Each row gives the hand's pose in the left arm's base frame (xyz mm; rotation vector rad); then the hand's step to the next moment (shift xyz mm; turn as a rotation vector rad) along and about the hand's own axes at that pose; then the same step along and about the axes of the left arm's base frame.
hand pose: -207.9 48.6 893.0 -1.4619 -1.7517 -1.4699
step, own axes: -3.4 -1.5 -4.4 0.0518 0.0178 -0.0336
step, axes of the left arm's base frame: -1.4 -5.2 -1.9 -0.0123 -0.0092 0.0624
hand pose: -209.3 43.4 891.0 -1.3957 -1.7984 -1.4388
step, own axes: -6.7 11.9 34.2 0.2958 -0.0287 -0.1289
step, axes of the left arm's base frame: 21.3 27.4 -12.3 -0.1715 0.0112 0.2746
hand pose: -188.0 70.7 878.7 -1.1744 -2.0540 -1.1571
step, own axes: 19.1 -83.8 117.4 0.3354 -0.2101 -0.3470
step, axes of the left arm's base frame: -83.5 86.9 -81.5 -0.3457 -0.2069 0.3387
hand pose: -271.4 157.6 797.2 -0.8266 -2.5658 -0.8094
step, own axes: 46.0 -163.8 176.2 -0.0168 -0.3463 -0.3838
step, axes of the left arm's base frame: -159.0 16.4 -185.6 -0.1501 -0.4717 0.1499
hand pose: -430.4 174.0 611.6 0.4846 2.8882 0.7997
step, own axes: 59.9 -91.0 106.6 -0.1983 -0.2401 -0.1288
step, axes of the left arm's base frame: -61.9 -2.5 -139.3 0.0973 -0.3225 -0.0105
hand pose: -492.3 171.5 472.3 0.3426 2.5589 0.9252
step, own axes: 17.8 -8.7 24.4 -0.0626 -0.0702 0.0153
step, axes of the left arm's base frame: -5.9 13.4 -27.8 0.0561 -0.0665 -0.0390
